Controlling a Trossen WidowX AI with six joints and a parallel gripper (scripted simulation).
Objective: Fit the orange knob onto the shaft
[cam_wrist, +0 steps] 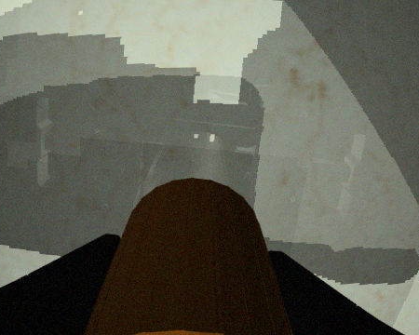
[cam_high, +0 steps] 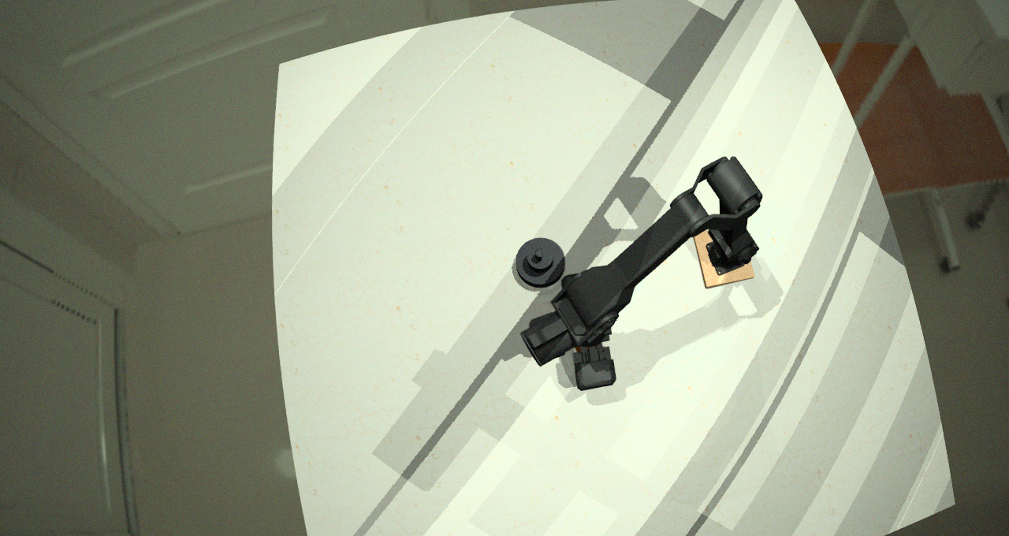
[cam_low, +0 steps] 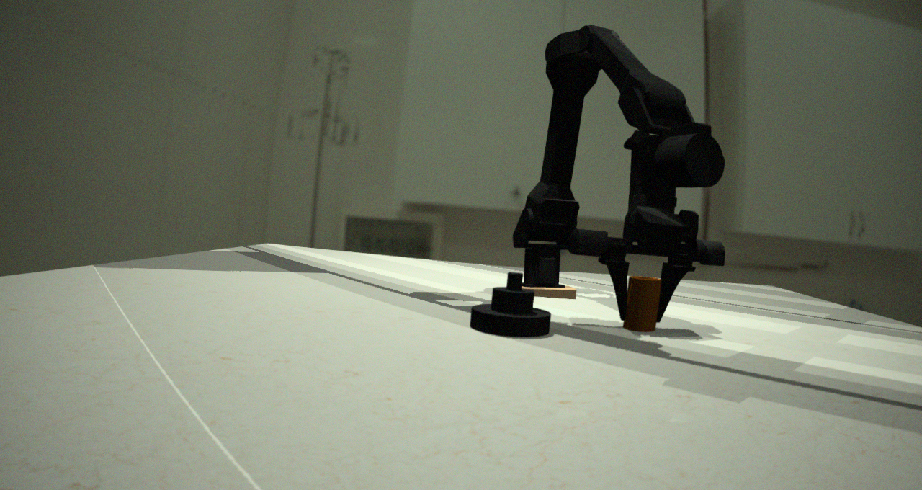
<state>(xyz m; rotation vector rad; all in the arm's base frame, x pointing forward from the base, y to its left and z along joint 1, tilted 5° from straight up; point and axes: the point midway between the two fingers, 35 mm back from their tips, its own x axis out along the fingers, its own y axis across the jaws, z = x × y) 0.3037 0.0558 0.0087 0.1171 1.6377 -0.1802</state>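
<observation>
The pedestal is 160 mm to the right of my gripper tip, 30 mm ahead of it and 20 mm above it. Also, from my gripper tip: orange knob: 20 mm above.
</observation>
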